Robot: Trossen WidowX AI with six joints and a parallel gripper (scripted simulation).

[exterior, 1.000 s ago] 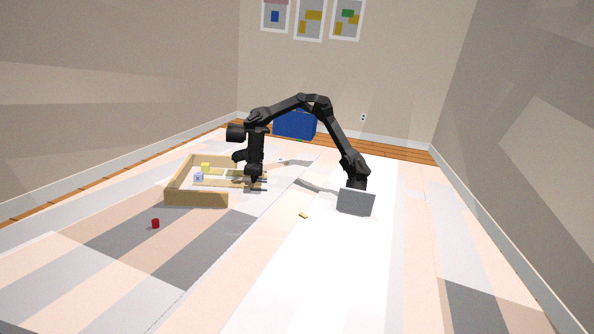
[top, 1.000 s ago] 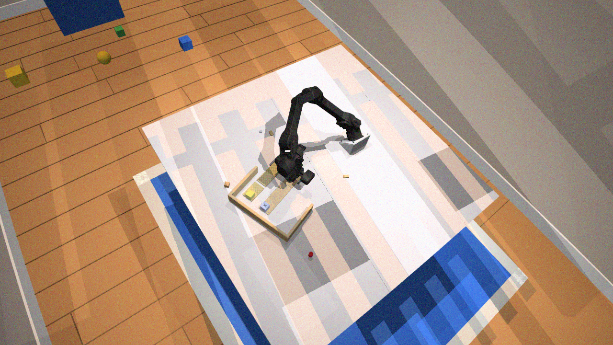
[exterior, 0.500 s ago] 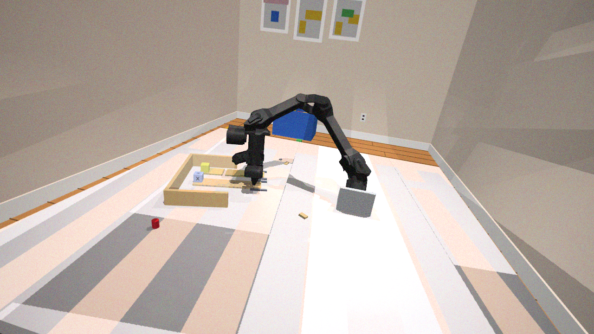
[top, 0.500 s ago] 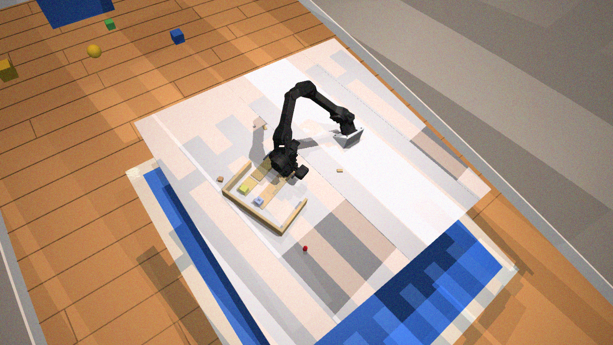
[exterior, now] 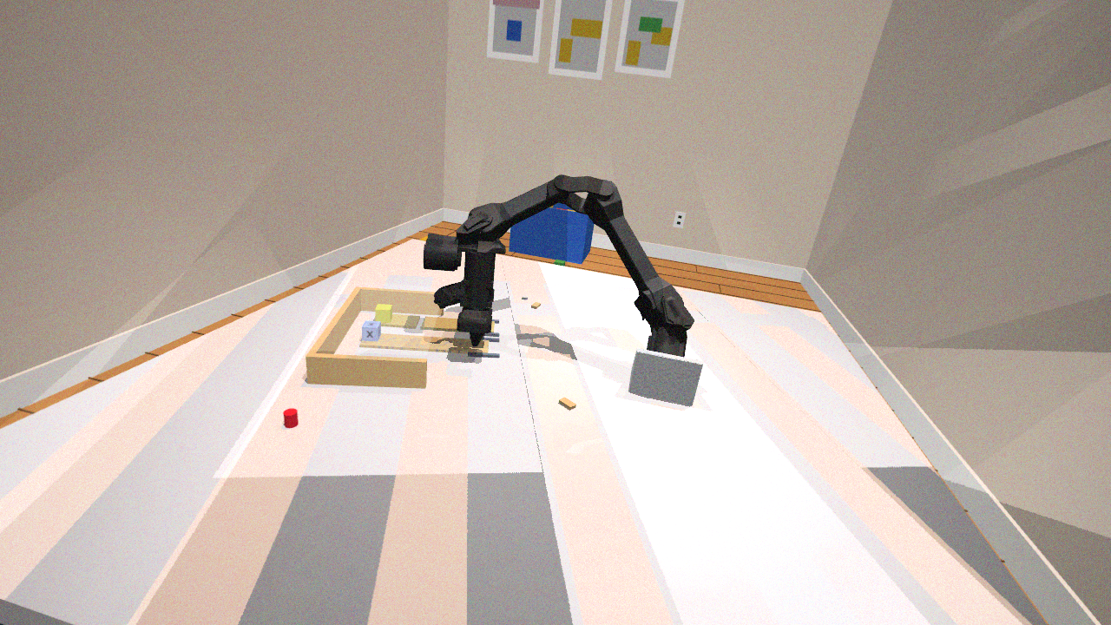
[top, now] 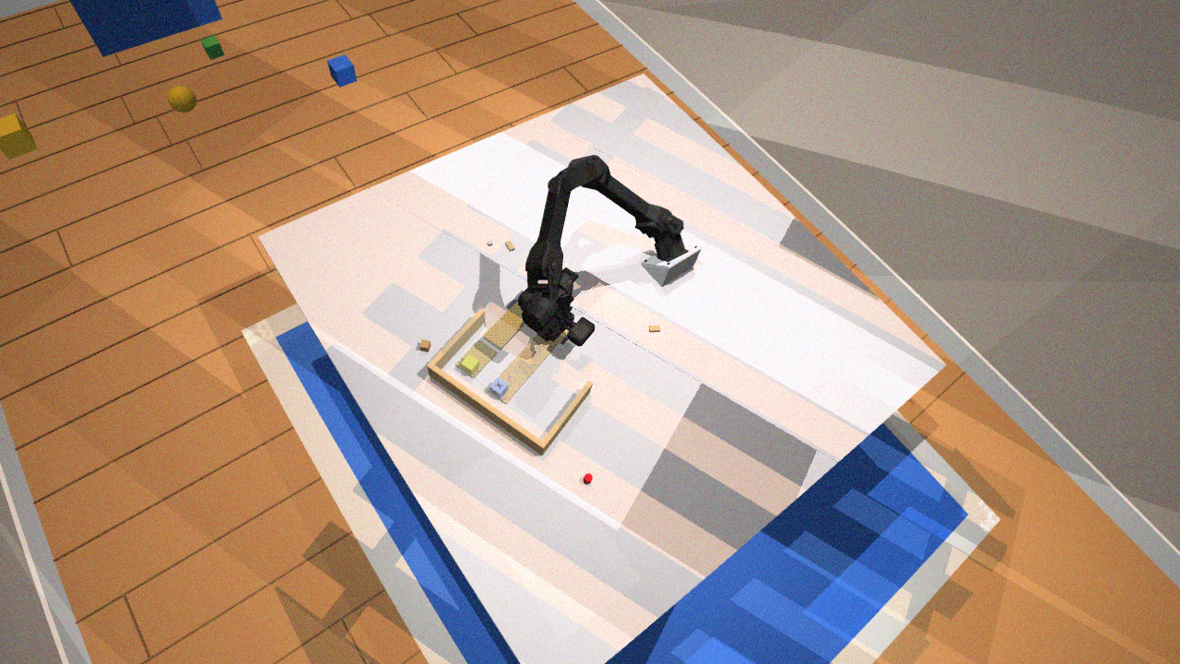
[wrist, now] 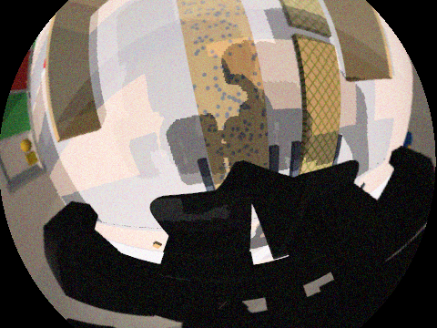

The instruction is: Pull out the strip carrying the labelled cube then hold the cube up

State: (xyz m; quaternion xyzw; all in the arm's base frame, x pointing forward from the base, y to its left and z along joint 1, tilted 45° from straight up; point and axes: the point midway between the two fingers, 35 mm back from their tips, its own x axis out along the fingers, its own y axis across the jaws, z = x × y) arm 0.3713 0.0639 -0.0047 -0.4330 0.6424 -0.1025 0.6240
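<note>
Now: gripper tip 8 cm short of the strip and 7 cm to the left of it. The rest, counted from my gripper tip: red cylinder: 10 cm ahead, 36 cm to the left, 1 cm above.
</note>
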